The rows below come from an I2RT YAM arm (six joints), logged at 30 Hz.
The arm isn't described. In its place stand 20 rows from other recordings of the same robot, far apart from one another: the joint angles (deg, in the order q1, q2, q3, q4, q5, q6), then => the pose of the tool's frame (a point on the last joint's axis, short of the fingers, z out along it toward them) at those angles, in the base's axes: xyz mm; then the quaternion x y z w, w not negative.
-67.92, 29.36, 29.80, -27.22, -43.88, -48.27 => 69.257 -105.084 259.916 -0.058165 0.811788 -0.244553 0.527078
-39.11, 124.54, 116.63, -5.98, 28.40, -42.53 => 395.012 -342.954 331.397 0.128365 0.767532 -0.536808 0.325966
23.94, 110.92, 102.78, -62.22, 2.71, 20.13 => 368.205 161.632 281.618 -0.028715 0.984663 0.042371 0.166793
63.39, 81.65, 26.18, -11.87, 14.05, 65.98 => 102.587 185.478 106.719 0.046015 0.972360 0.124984 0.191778
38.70, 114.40, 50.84, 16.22, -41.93, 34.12 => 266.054 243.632 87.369 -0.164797 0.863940 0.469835 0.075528
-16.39, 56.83, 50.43, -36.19, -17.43, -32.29 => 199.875 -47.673 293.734 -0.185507 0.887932 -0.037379 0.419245
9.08, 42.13, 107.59, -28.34, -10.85, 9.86 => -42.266 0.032 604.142 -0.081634 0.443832 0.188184 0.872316
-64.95, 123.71, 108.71, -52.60, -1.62, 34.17 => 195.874 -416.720 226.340 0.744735 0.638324 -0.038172 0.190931
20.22, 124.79, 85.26, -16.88, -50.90, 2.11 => 413.795 181.853 140.305 -0.258669 0.834130 0.454128 0.176311
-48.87, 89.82, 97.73, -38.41, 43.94, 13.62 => 204.659 -271.913 420.077 0.576349 0.592075 -0.448901 0.340231
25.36, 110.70, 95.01, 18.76, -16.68, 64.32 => 423.367 211.976 357.756 0.127729 0.676782 0.577119 0.438846
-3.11, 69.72, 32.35, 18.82, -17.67, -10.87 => 262.135 -3.421 225.782 -0.143757 0.794289 0.053547 0.587853
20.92, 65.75, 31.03, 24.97, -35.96, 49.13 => 224.608 108.240 246.568 -0.015694 0.753851 0.545101 0.366507
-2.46, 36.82, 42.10, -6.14, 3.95, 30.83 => 156.353 -9.171 352.365 0.227110 0.675210 0.148069 0.685995
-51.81, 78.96, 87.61, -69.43, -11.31, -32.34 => 163.641 -196.733 373.731 0.138330 0.953292 -0.097426 0.250213
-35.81, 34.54, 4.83, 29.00, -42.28, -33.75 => 131.923 -65.648 192.630 -0.241462 0.668042 -0.163118 0.684696
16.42, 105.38, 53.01, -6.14, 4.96, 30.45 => 331.131 94.374 117.303 0.129091 0.952945 0.069608 0.265303
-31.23, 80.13, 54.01, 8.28, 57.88, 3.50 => 249.104 -186.301 291.135 0.483075 0.589986 -0.503187 0.406642
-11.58, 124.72, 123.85, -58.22, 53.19, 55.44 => 450.027 -121.308 304.977 0.575287 0.652747 -0.311277 0.382195
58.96, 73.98, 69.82, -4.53, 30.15, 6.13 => 169.716 247.334 393.487 -0.174130 0.731439 0.172095 0.636443
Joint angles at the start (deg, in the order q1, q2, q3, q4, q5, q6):
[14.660, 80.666, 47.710, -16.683, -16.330, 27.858]
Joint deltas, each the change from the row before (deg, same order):
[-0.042, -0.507, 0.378, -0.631, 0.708, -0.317]
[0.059, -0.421, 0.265, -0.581, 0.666, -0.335]
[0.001, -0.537, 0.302, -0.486, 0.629, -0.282]
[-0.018, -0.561, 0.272, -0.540, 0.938, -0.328]
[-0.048, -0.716, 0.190, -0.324, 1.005, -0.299]
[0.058, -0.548, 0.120, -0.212, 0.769, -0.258]
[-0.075, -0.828, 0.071, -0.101, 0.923, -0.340]
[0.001, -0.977, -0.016, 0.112, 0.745, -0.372]
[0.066, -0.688, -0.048, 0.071, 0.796, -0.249]
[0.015, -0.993, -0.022, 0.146, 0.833, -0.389]
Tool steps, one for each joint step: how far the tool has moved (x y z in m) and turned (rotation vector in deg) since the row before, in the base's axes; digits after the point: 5 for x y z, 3 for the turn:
[-0.00042, -0.00076, 0.00352, -0.626, -0.516, -0.270]
[-0.00071, -0.00030, 0.00258, -0.644, -0.368, -0.130]
[-0.00065, -0.00056, 0.00344, -0.525, -0.576, -0.205]
[-0.00079, -0.00088, 0.00328, -0.791, -0.591, -0.397]
[-0.00099, -0.00113, 0.00380, -0.750, -0.866, -0.498]
[-0.00094, -0.00043, 0.00281, -0.587, -0.680, -0.271]
[-0.00128, -0.00129, 0.00393, -0.656, -1.064, -0.457]
[-0.00171, -0.00091, 0.00439, -0.479, -1.302, -0.250]
[-0.00137, -0.00053, 0.00284, -0.525, -0.915, -0.318]
[-0.00184, -0.00094, 0.00442, -0.532, -1.355, -0.310]

